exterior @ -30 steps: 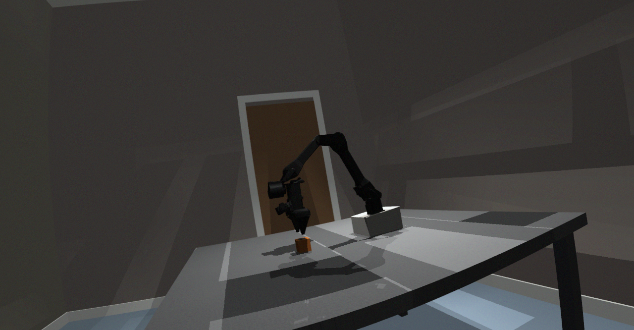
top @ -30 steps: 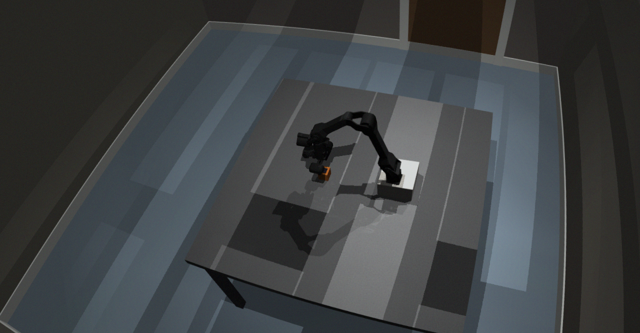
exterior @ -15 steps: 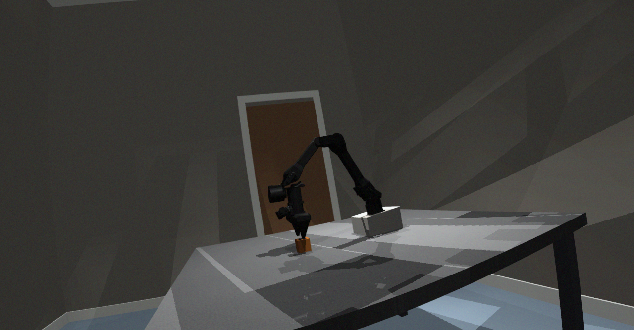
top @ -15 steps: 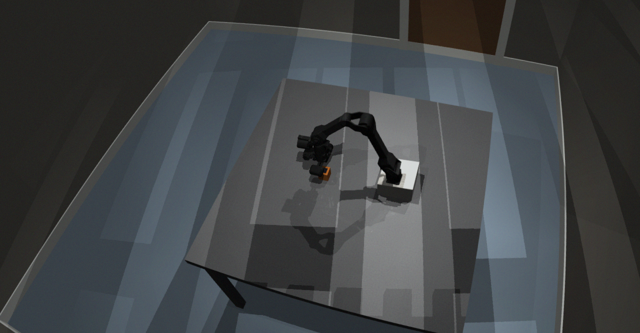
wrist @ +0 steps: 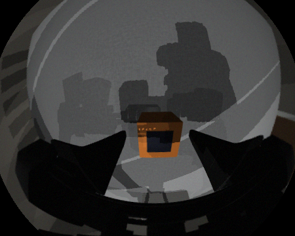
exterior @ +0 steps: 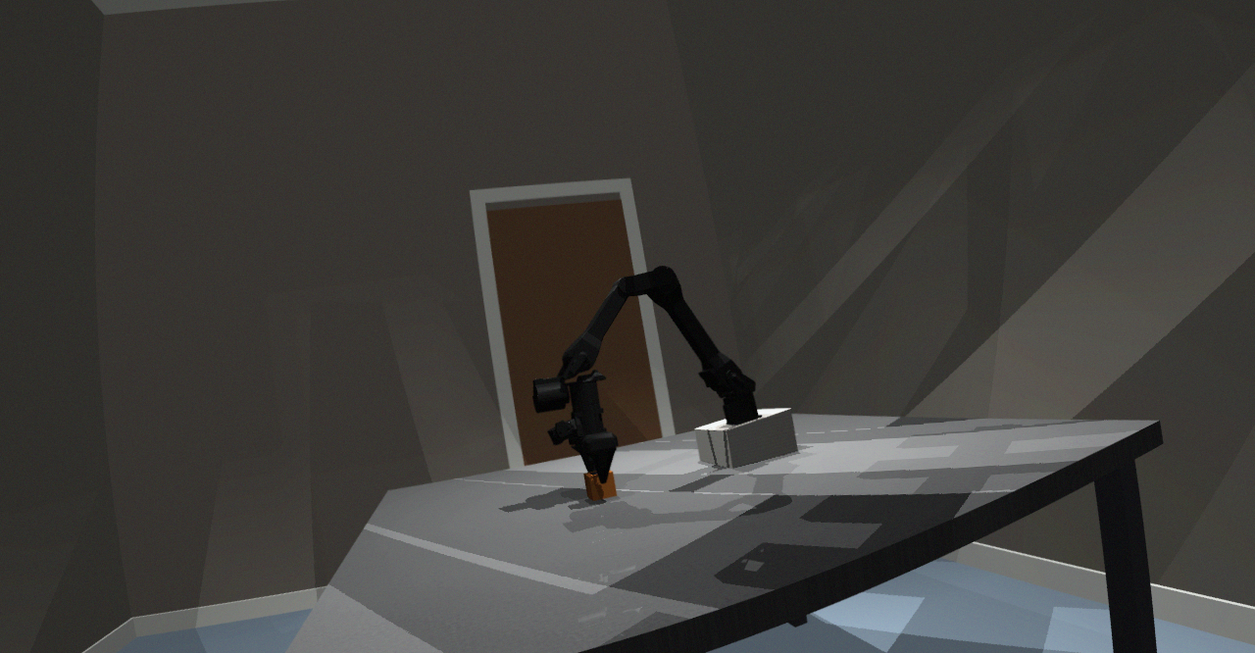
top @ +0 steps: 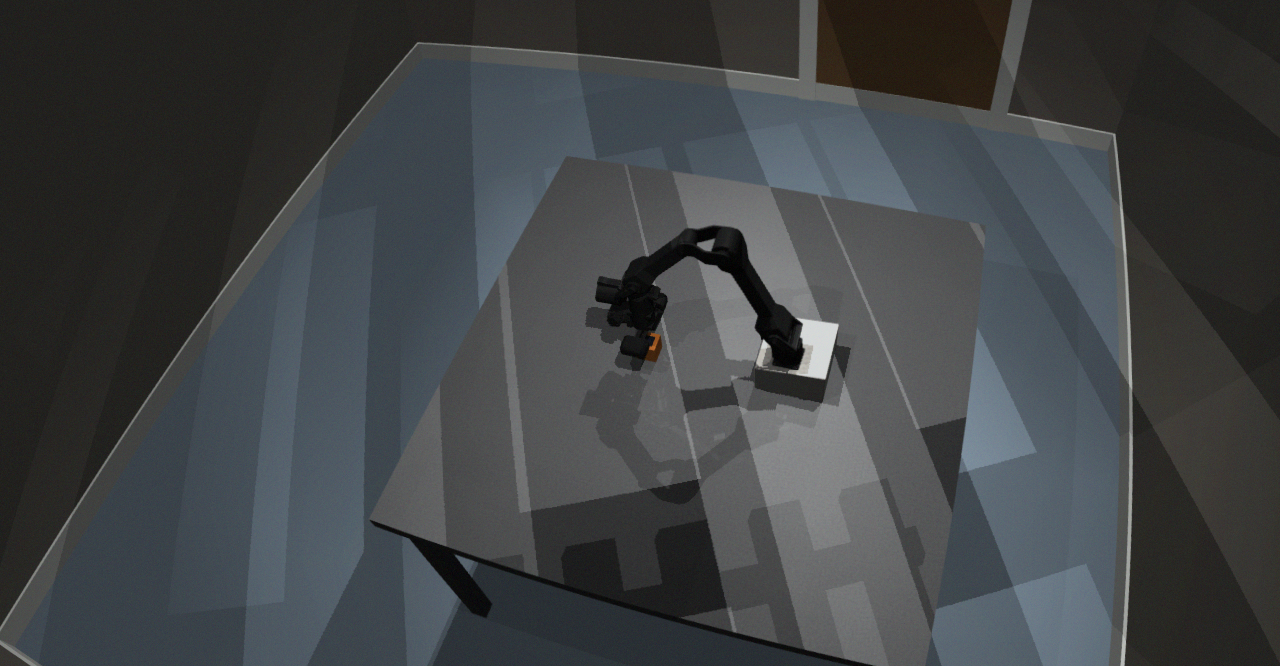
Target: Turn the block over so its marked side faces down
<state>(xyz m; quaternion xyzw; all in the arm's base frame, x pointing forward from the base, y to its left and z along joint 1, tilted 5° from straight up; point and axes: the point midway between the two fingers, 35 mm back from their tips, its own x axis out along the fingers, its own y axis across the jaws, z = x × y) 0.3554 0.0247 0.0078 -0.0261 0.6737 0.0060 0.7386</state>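
Right now my gripper tip is right at the orange block.
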